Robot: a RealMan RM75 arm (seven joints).
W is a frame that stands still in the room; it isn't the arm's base.
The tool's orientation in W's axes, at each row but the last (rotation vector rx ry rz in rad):
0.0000, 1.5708, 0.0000
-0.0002, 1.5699, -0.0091
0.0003, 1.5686, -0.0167
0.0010, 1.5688, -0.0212
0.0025, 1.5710, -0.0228
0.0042, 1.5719, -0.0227
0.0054, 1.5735, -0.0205
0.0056, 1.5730, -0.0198
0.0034, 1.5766, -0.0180
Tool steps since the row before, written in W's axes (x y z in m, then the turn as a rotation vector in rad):
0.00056, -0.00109, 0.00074, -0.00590, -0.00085, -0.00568
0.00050, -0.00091, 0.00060, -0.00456, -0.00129, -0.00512
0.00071, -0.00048, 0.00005, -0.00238, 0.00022, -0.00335
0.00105, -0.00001, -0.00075, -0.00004, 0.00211, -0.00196
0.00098, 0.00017, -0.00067, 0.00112, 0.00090, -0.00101
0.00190, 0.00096, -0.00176, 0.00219, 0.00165, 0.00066
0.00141, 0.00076, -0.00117, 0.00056, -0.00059, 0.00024
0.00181, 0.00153, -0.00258, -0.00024, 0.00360, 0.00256
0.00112, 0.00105, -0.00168, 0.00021, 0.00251, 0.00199
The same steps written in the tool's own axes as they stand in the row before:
-0.00074, -0.00109, 0.00056, 0.00568, -0.00085, -0.00590
-0.00059, -0.00091, 0.00051, 0.00512, -0.00129, -0.00456
-0.00004, -0.00047, 0.00072, 0.00334, 0.00023, -0.00239
0.00075, 0.00001, 0.00105, 0.00193, 0.00213, -0.00007
0.00067, 0.00019, 0.00098, 0.00100, 0.00093, 0.00111
0.00175, 0.00101, 0.00189, -0.00068, 0.00168, 0.00216
0.00116, 0.00079, 0.00140, -0.00024, -0.00058, 0.00057
0.00256, 0.00158, 0.00179, -0.00259, 0.00357, -0.00030
0.00166, 0.00108, 0.00112, -0.00201, 0.00249, 0.00016

